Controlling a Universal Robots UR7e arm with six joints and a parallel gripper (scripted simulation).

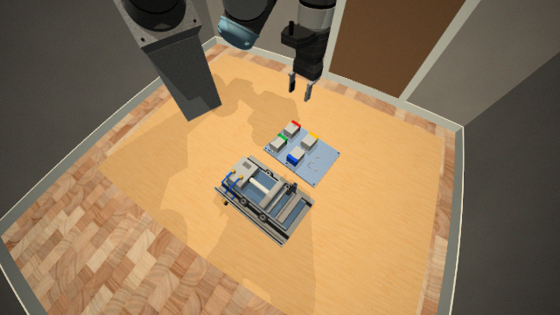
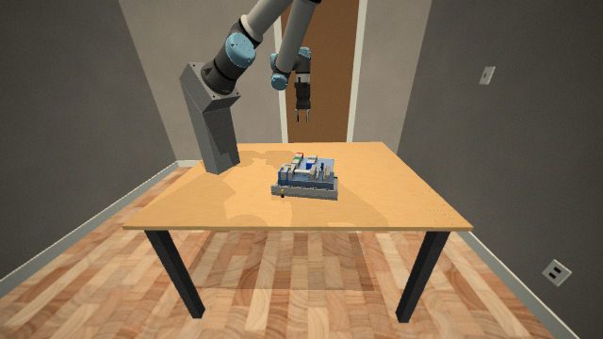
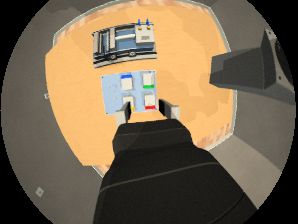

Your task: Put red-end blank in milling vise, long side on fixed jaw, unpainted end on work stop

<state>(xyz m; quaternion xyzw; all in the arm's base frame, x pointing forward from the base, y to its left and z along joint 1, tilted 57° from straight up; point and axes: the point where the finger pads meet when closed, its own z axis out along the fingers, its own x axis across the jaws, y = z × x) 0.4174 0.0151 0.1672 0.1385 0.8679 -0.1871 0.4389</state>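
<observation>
My hand is 25 cm above the red-ended blank, 5 cm to the right of it and 1 cm past it. Also, from my hand: green-ended blank 25 cm below, 6 cm behind, 2 cm to the right; yellow-ended blank 25 cm below, 6 cm ahead; blue-ended blank 25 cm below, 8 cm to the right, 1 cm ahead.
</observation>
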